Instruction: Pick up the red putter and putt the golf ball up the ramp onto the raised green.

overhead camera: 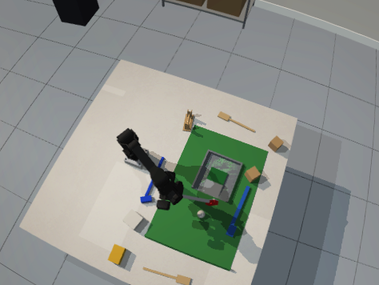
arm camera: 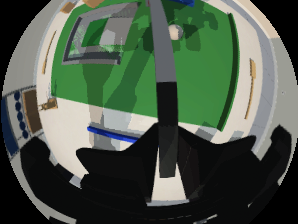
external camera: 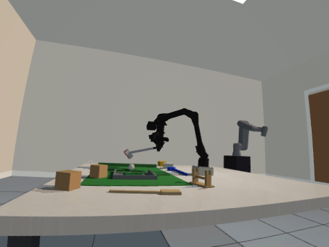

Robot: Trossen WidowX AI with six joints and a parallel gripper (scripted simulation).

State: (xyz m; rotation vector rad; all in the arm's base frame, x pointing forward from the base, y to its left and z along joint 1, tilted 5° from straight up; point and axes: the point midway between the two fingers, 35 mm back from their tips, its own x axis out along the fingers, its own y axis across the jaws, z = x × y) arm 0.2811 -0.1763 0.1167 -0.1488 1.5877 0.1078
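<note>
Now: gripper tip 11 cm short of the red putter and 2 cm to the right of it. From my gripper tip the other things lie so: white golf ball 19 cm ahead, 12 cm below, 2 cm to the right; green mat 20 cm ahead, 14 cm below, 12 cm to the left; white block 16 cm to the right, 15 cm behind, 12 cm below.
</note>
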